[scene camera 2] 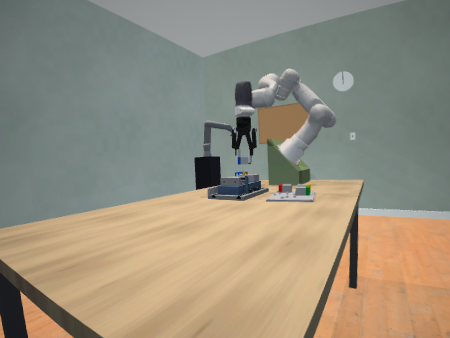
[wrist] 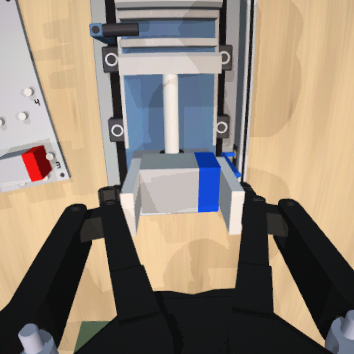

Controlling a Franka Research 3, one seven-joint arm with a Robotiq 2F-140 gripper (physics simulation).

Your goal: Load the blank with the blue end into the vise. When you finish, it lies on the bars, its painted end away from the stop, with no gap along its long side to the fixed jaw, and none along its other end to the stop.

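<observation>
The grey blank with the blue end (scene camera 2: 244, 160) (wrist: 170, 190) is level between the fingertips, gripped at its two ends, the blue end at the right finger in the wrist view. My gripper (scene camera 2: 244, 160) (wrist: 178, 173) is shut on it, clearly above the vise (scene camera 2: 231, 190) (wrist: 145, 110) in the scene view. In the wrist view the blank covers the near part of the vise. A pale jaw (wrist: 170, 64) crosses the vise farther up, with a round screw (wrist: 171, 110) below it. The bars cannot be made out. A bent blue rod (wrist: 231, 165) shows partly behind the right finger.
A grey pegged plate (scene camera 2: 291, 197) (wrist: 25, 60) stands beside the vise, holding a red-ended blank (scene camera 2: 286, 188) (wrist: 36, 163) and a green-ended blank (scene camera 2: 302, 190). A black handle (wrist: 120, 29) sticks out at the vise's side. A green wedge (scene camera 2: 280, 167) and a black pedestal (scene camera 2: 207, 172) stand farther back.
</observation>
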